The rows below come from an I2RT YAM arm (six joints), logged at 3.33 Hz.
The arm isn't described. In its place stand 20 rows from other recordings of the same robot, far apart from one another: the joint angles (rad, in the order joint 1, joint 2, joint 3, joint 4, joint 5, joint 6), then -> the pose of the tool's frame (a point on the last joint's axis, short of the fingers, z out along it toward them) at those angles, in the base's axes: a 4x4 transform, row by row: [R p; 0 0 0 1], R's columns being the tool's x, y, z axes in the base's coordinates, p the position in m.
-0.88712 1.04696 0.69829 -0.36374 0.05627 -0.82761 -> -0.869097, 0.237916, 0.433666, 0.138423; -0.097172, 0.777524, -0.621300, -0.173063; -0.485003, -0.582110, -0.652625, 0.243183; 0, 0, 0, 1
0.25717 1.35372 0.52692 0.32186 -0.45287 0.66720 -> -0.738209, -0.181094, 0.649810, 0.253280; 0.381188, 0.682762, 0.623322, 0.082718; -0.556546, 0.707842, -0.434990, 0.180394; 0, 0, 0, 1
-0.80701 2.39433 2.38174 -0.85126 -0.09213 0.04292 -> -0.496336, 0.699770, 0.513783, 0.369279; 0.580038, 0.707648, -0.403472, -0.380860; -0.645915, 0.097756, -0.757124, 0.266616; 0, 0, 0, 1
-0.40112 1.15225 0.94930 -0.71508 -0.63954 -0.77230 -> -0.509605, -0.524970, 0.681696, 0.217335; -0.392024, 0.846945, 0.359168, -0.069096; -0.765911, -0.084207, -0.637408, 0.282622; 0, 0, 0, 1
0.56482 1.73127 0.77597 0.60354 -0.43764 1.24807 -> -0.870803, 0.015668, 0.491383, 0.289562; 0.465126, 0.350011, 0.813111, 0.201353; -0.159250, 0.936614, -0.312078, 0.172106; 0, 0, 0, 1
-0.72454 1.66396 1.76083 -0.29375 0.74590 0.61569 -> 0.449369, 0.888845, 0.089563, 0.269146; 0.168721, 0.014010, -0.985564, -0.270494; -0.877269, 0.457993, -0.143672, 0.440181; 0, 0, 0, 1
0.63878 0.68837 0.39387 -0.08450 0.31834 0.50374 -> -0.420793, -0.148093, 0.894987, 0.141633; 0.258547, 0.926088, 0.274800, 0.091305; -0.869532, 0.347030, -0.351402, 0.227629; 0, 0, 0, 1
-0.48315 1.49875 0.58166 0.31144 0.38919 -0.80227 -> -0.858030, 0.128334, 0.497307, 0.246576; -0.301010, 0.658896, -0.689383, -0.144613; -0.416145, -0.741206, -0.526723, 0.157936; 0, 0, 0, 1
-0.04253 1.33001 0.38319 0.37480 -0.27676 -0.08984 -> -0.521737, -0.236399, 0.819699, 0.240094; -0.064180, 0.968994, 0.238605, -0.000481; -0.850689, 0.071880, -0.520732, 0.147513; 0, 0, 0, 1
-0.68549 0.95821 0.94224 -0.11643 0.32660 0.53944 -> 0.346752, 0.778158, 0.523673, 0.163774; 0.344901, 0.413413, -0.842694, -0.148685; -0.872242, 0.472821, -0.125035, 0.371356; 0, 0, 0, 1
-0.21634 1.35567 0.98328 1.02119 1.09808 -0.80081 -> -0.156790, 0.974051, 0.163220, 0.272099; -0.300216, 0.110438, -0.947456, -0.092254; -0.940897, -0.197553, 0.275110, 0.392668; 0, 0, 0, 1
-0.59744 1.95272 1.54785 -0.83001 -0.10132 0.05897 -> -0.747853, 0.577155, 0.328035, 0.335456; 0.579747, 0.808531, -0.100852, -0.223884; -0.323433, 0.114755, -0.939267, 0.213822; 0, 0, 0, 1
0.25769 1.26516 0.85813 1.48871 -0.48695 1.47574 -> -0.354827, -0.891303, 0.282271, 0.226716; 0.816301, -0.148157, 0.558303, 0.076979; -0.455797, 0.428519, 0.780141, 0.416468; 0, 0, 0, 1
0.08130 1.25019 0.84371 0.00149 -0.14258 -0.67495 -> -0.175034, -0.409777, 0.895235, 0.284607; -0.634829, 0.741988, 0.215512, 0.028265; -0.752566, -0.530599, -0.390011, 0.279252; 0, 0, 0, 1
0.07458 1.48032 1.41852 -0.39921 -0.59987 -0.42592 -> -0.170261, -0.698440, 0.695120, 0.334541; -0.354697, 0.701575, 0.618047, 0.045150; -0.919348, -0.141328, -0.367186, 0.375185; 0, 0, 0, 1
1.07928 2.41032 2.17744 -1.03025 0.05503 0.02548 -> -0.471882, -0.860679, 0.191202, 0.238609; -0.827567, 0.507182, 0.240622, 0.441568; -0.304073, -0.044687, -0.951600, 0.187242; 0, 0, 0, 1
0.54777 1.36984 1.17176 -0.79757 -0.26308 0.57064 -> -0.939706, -0.137872, 0.312960, 0.232735; 0.037720, 0.867763, 0.495545, 0.152823; -0.339896, 0.477471, -0.810242, 0.291864; 0, 0, 0, 1
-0.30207 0.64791 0.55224 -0.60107 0.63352 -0.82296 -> -0.910230, 0.008648, 0.414013, 0.125356; -0.335281, 0.571387, -0.749069, -0.061136; -0.243039, -0.820635, -0.517194, 0.243254; 0, 0, 0, 1
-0.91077 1.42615 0.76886 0.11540 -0.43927 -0.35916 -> -0.468836, 0.349063, 0.811386, 0.198085; 0.085219, 0.932191, -0.351792, -0.230523; -0.879165, -0.095788, -0.466791, 0.217772; 0, 0, 0, 1
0.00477 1.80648 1.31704 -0.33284 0.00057 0.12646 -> -0.727393, 0.088062, 0.680547, 0.400673; 0.122655, 0.992446, 0.002676, 0.001891; -0.675171, 0.085419, -0.732699, 0.227673; 0, 0, 0, 1
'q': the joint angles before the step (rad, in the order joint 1, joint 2, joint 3, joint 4, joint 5, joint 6). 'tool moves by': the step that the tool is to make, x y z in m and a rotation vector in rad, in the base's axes. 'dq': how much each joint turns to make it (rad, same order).
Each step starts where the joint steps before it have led.
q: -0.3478, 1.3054, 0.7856, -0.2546, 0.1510, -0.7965
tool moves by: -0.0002, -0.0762, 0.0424, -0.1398, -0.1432, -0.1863
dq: -0.2365, 0.0650, 0.1515, 0.1160, -0.0009, -0.0788
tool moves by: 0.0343, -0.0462, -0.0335, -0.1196, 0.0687, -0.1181
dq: -0.0410, 0.2514, 0.0795, 0.2003, 0.1383, -0.0775
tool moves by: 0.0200, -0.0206, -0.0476, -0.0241, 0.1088, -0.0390
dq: -0.0065, 0.1890, 0.0320, 0.1008, 0.0725, -0.0555
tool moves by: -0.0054, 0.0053, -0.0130, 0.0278, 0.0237, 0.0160
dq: 0.0014, 0.0015, -0.0435, 0.0101, -0.0168, -0.0017
